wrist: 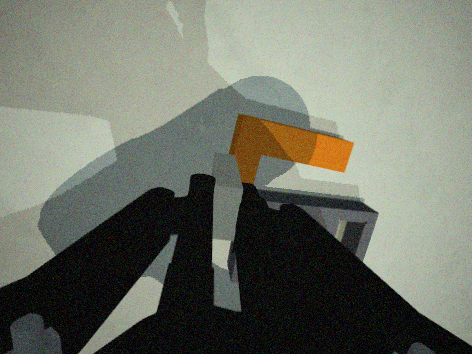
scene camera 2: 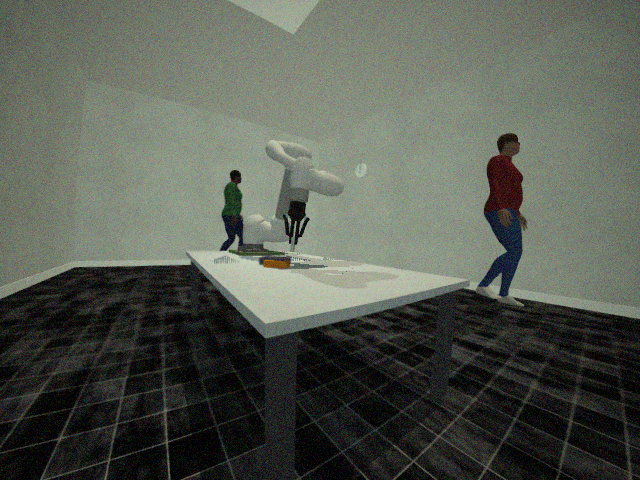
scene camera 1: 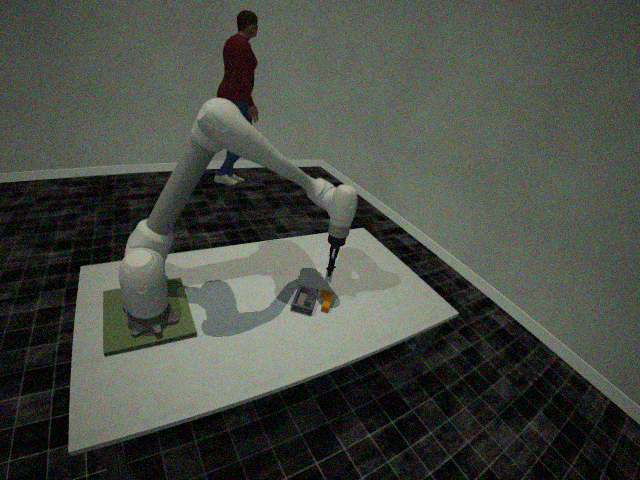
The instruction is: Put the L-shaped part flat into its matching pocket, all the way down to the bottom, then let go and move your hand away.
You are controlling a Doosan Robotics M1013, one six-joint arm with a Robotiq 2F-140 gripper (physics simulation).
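Frame: origin at the arm's base, x down, y back, z left, level; millimetres.
Seen in the pictures: gripper, fingertip midpoint: (wrist: 221, 173) (scene camera 2: 292, 251) (scene camera 1: 328, 281); arm's base, origin of the base link: (scene camera 2: 252, 251) (scene camera 1: 150, 314).
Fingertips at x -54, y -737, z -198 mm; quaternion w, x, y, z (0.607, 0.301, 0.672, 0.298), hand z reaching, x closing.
Pixels of each thing's top centre, then the offset from my fingertips to it. Level surfaces: height alone.
- orange L-shaped part, middle of its top: (wrist: 292, 161) (scene camera 1: 325, 298) (scene camera 2: 276, 260) dx +44, dy +49, dz -50 mm
- grey pocket tray, middle of its top: (wrist: 306, 248) (scene camera 1: 305, 296) (scene camera 2: 275, 257) dx +37, dy +127, dz -6 mm
- white table, its level: dx +74 mm
The orange L-shaped part (scene camera 1: 326, 296) (scene camera 2: 276, 264) (wrist: 290, 145) lies flat on the table, outside the grey pocket tray (scene camera 1: 302, 311) (wrist: 320, 198) and close beside it. My gripper (scene camera 1: 329, 276) (scene camera 2: 293, 246) (wrist: 221, 173) is shut with nothing between its fingers. It points down and its tips are above the table, near the part's corner and short leg. In the wrist view the fingers hide the end of that leg and much of the tray. I cannot make out the matching pocket's full outline.
The white table (scene camera 1: 232, 372) (scene camera 2: 289, 304) carries the arm's green base plate (scene camera 1: 114, 330). A person in red (scene camera 1: 239, 67) (scene camera 2: 505, 180) stands beyond the table. A person in green (scene camera 2: 232, 198) stands behind the arm in scene camera 2.
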